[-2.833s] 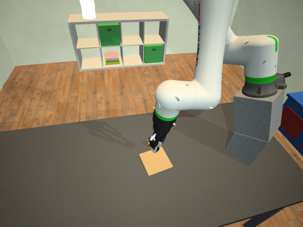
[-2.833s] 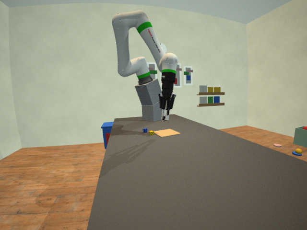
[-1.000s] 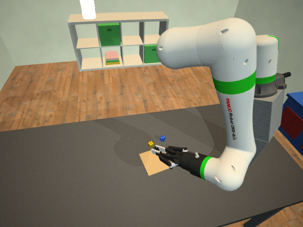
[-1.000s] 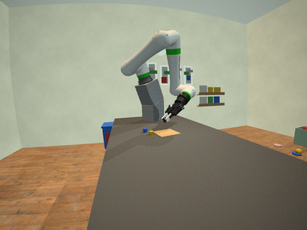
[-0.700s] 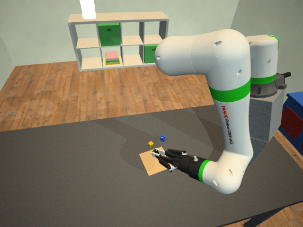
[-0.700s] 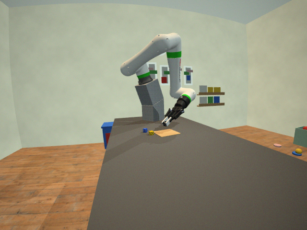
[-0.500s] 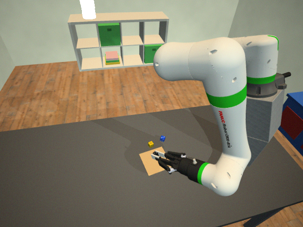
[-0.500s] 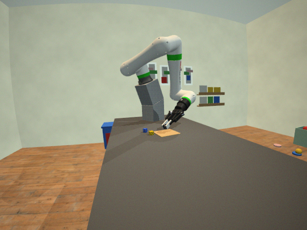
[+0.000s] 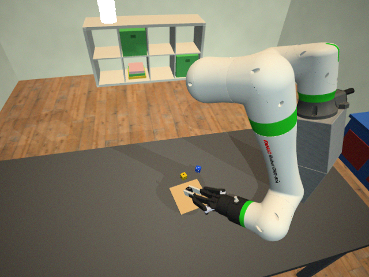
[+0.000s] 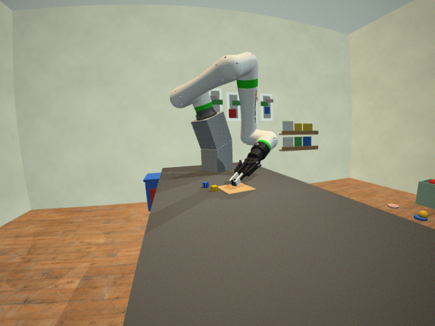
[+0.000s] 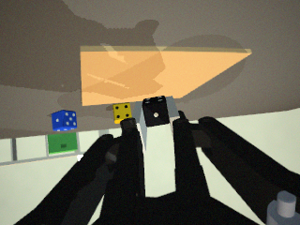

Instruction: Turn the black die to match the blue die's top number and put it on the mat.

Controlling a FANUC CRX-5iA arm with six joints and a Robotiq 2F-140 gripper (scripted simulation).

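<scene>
My gripper is now 20 mm to the left of the black die, 10 mm short of it and 10 mm above it. Also, from my hand: blue die 140 mm to the right, 80 mm behind, 30 mm below; yellow die 110 mm to the right, 30 mm below; tan mat 40 mm below, 10 mm to the right, 10 mm ahead.
</scene>
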